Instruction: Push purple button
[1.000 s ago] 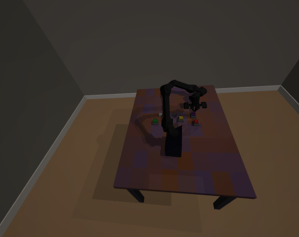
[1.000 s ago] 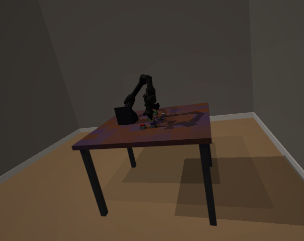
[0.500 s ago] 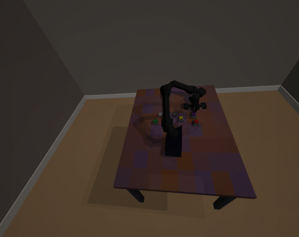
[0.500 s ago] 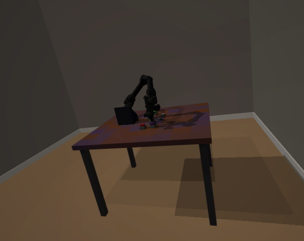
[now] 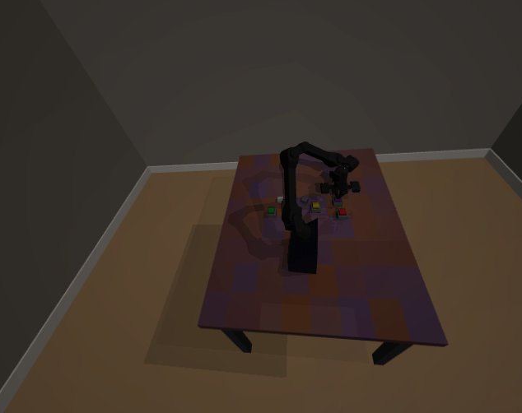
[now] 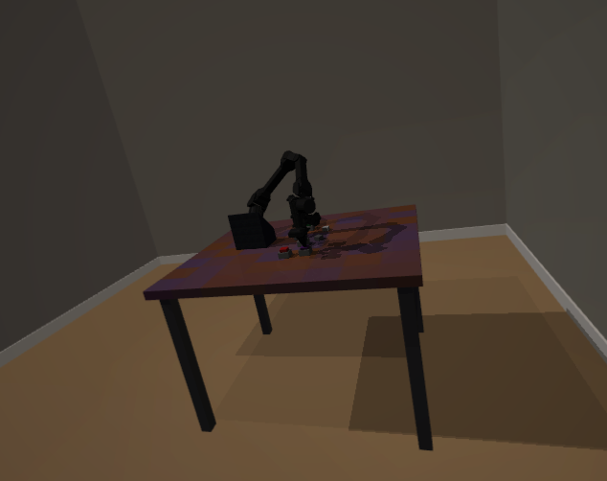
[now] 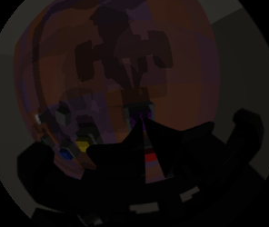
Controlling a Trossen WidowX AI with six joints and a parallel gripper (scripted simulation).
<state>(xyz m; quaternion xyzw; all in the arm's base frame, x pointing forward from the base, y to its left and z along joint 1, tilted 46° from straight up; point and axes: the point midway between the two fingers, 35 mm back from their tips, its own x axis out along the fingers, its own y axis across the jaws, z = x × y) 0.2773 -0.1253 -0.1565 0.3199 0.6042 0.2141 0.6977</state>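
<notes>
Right now my gripper tip is 1 cm above the purple button. Round my gripper tip: grey block (17 cm to the left, 3 cm ahead, 2 cm below); then red button (9 cm behind); then yellow button (12 cm to the left, 3 cm behind).
</notes>
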